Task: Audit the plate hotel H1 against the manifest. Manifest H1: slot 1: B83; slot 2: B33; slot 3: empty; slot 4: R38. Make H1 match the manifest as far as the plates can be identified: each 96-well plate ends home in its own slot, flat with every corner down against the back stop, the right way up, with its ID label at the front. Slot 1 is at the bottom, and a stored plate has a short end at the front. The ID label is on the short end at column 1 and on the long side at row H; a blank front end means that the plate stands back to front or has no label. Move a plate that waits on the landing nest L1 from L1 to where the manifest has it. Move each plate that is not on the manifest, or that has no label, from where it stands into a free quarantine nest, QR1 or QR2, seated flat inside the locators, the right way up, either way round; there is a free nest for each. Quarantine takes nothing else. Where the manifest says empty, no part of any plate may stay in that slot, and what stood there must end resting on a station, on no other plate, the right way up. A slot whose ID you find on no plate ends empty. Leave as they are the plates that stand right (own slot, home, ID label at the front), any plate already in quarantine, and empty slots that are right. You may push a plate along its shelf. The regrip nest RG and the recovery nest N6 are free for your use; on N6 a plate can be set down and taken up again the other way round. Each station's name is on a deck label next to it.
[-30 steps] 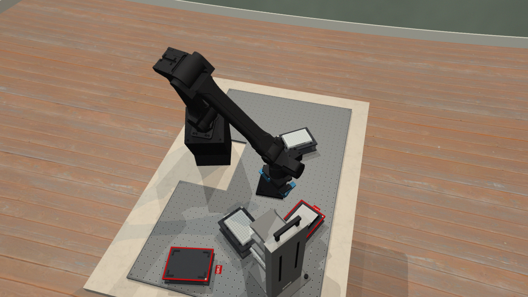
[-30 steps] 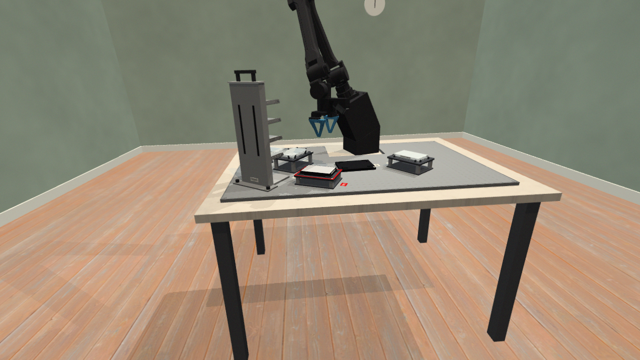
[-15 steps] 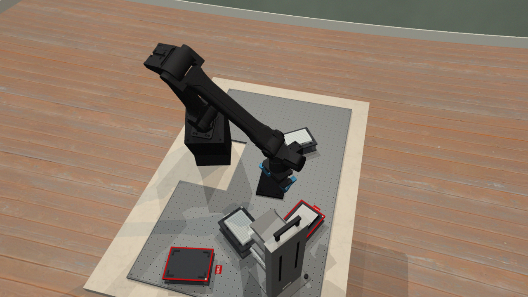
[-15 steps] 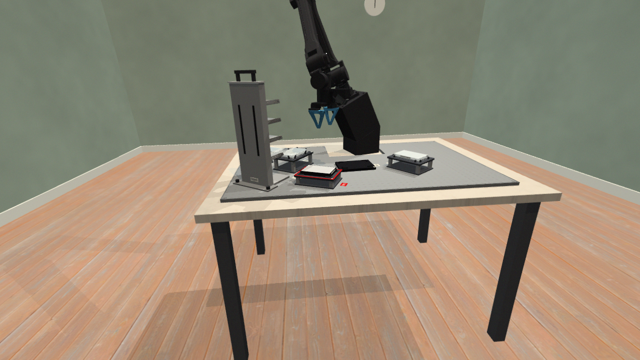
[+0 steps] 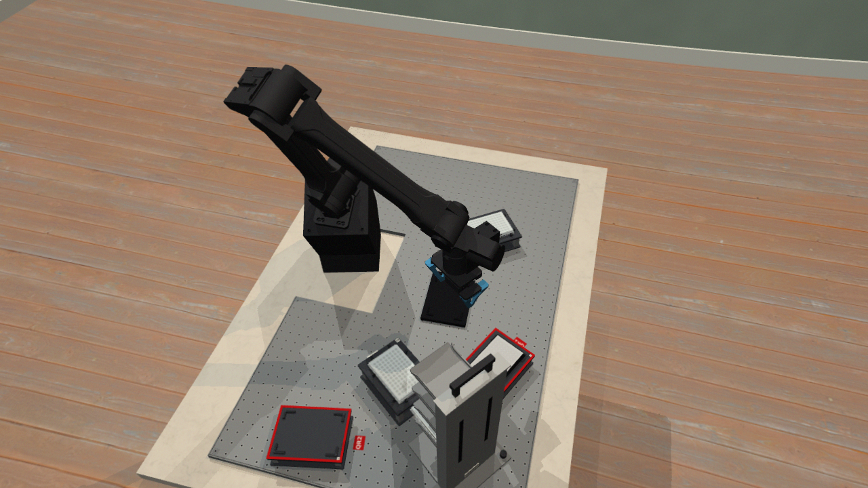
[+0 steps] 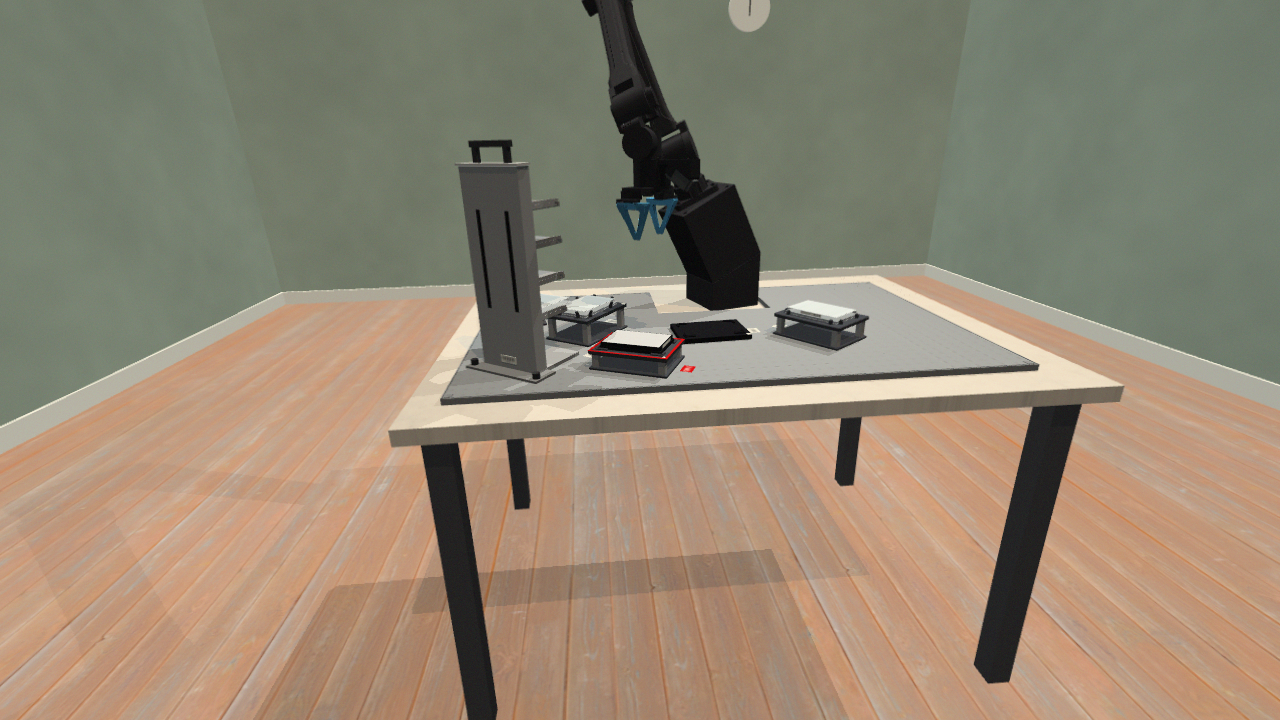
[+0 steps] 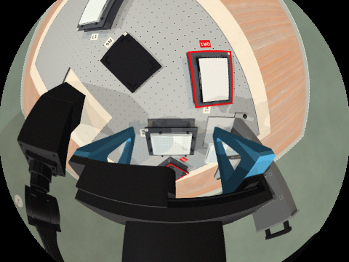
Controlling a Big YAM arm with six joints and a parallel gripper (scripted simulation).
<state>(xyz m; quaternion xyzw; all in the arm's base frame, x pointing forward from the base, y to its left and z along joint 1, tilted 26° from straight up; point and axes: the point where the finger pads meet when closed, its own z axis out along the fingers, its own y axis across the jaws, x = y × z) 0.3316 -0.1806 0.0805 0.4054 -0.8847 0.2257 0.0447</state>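
Right now the regrip nest RG is 120 mm behind my hand, 130 mm to the right of it and 190 mm below it. Also, from my hand: red-edged quarantine nest QR1: 100 mm ahead, 50 mm to the right, 210 mm below; H1 deck label: 30 mm ahead, 130 mm to the right, 250 mm below; black recovery nest N6: 40 mm behind, 150 mm to the left, 240 mm below.
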